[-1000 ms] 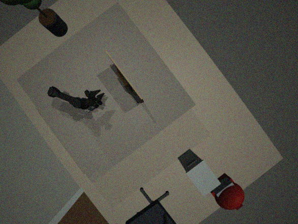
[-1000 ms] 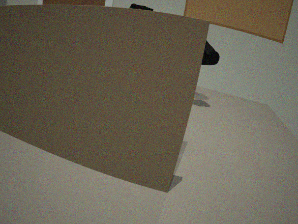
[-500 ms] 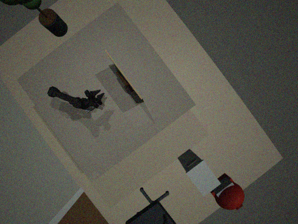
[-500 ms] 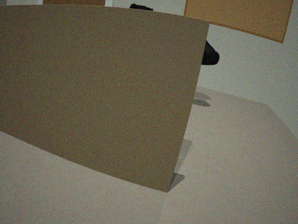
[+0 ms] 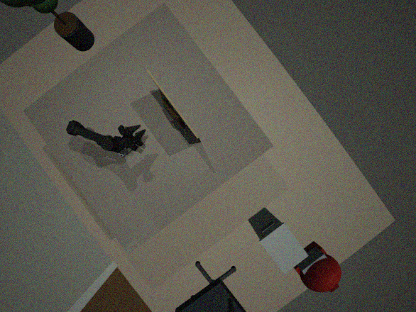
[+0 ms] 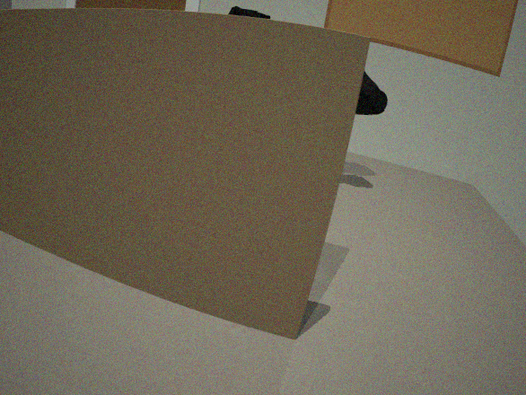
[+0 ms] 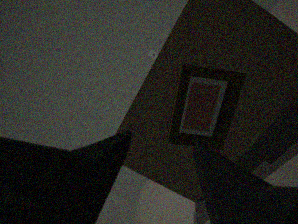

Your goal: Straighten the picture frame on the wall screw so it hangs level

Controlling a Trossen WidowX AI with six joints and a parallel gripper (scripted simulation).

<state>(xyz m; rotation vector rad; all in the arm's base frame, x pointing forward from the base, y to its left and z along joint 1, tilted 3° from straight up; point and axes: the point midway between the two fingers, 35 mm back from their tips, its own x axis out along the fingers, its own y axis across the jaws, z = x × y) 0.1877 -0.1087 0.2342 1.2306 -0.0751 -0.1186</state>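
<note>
My gripper tip is now 200 mm short of the picture frame, 50 mm to the left of it and 90 mm above it. Round my gripper tip: wall panel 210 mm ahead, 40 mm to the right, 100 mm below.
</note>
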